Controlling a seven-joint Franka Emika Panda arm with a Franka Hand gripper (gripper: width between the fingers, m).
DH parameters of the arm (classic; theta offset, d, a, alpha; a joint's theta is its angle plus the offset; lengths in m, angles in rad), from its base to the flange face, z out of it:
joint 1: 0 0.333 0 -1.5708
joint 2: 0 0 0 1.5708
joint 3: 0 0.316 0.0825 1.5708
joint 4: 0 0 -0.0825 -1.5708
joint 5: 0 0.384 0 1.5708
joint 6: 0 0 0.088 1.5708
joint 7: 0 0.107 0 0
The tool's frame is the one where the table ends.
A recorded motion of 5 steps. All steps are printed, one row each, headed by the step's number.
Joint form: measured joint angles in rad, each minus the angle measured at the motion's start. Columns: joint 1, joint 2, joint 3, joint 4, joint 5, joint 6, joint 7.
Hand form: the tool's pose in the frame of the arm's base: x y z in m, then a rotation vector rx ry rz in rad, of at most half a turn. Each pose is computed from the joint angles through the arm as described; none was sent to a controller.
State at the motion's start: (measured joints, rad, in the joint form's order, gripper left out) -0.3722 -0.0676 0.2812 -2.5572 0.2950 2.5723 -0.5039
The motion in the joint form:
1: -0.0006 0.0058 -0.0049 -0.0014 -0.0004 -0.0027 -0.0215
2: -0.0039 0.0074 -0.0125 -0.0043 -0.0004 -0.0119 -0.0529
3: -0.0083 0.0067 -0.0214 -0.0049 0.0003 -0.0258 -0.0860
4: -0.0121 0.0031 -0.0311 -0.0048 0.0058 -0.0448 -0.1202
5: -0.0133 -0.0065 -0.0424 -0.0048 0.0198 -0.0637 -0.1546
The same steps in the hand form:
1: 0.4518 -0.0493 0.2945 -3.0018 -0.2807 -0.1731
2: 0.4493 -0.0536 0.2918 -2.9962 -0.3118 -0.1583
3: 0.4471 -0.0589 0.2907 -2.9891 -0.3418 -0.1445
4: 0.4447 -0.0640 0.2907 -2.9781 -0.3678 -0.1308
5: 0.4424 -0.0688 0.2933 -2.9649 -0.3857 -0.1287

